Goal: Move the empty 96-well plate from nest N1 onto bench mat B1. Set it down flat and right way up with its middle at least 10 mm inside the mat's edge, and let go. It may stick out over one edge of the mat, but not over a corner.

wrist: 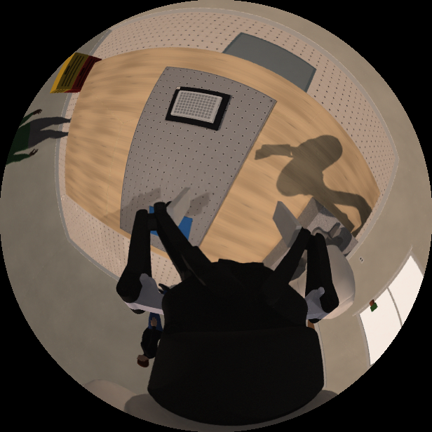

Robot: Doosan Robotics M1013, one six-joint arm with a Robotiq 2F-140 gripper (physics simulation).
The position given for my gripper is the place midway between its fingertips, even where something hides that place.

Observation:
I see my gripper (233,202), a 96-well plate (195,105) and a black nest (220,111).

